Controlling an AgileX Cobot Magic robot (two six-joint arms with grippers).
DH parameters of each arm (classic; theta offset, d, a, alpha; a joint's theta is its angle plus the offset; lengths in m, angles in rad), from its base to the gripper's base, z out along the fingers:
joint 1: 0 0.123 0 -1.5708
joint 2: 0.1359 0 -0.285 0
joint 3: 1.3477 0 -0.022 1.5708
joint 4: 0 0.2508 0 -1.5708
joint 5: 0 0 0.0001 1.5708
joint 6: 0 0.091 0 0
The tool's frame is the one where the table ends.
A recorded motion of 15 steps. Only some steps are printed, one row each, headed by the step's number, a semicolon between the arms.
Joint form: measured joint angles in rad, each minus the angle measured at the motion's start. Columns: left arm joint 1, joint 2, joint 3, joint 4, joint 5, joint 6; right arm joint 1, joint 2, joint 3, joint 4, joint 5, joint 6.
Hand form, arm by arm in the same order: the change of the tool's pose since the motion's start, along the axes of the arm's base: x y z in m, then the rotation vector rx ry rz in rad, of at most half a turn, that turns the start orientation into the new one. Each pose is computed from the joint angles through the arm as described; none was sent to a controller.
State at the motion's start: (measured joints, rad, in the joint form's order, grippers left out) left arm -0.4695 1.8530 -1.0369 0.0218 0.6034 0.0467; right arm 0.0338 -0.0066 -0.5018 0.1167 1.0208 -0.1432
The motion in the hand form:
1: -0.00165 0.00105 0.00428 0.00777 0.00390 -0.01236; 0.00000 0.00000 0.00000 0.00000 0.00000 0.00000
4: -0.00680 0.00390 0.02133 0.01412 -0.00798 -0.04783; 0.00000 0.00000 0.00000 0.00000 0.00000 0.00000
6: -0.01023 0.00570 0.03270 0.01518 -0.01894 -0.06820; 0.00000 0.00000 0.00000 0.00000 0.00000 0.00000
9: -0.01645 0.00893 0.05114 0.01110 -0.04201 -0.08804; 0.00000 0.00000 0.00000 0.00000 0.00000 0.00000
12: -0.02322 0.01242 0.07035 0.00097 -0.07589 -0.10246; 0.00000 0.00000 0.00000 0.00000 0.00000 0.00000
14: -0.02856 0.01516 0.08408 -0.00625 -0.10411 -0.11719; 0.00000 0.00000 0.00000 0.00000 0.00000 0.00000
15: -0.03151 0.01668 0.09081 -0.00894 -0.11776 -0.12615; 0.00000 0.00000 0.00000 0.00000 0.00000 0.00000
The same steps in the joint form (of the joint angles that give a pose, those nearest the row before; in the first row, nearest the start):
1: 0.0000 -0.0133 -0.0010 0.0030 0.0212 0.0110; 0.0000 0.0000 0.0000 0.0000 0.0000 0.0000
4: 0.0000 -0.0672 -0.0010 0.0052 0.0669 0.0471; 0.0000 0.0000 0.0000 0.0000 0.0000 0.0000
6: 0.0000 -0.1028 -0.0021 0.0052 0.0939 0.0688; 0.0000 0.0000 0.0000 0.0000 0.0000 0.0000
9: 0.0000 -0.1624 -0.0021 0.0052 0.1307 0.0904; 0.0000 0.0000 0.0000 0.0000 0.0000 0.0000
12: 0.0000 -0.2254 -0.0021 0.0052 0.1586 0.1066; 0.0000 0.0000 0.0000 0.0000 0.0000 0.0000
14: 0.0000 -0.2713 -0.0021 0.0052 0.1758 0.1228; 0.0000 0.0000 0.0000 0.0000 0.0000 0.0000
15: 0.0000 -0.2944 -0.0021 0.0052 0.1852 0.1327; 0.0000 0.0000 0.0000 0.0000 0.0000 0.0000

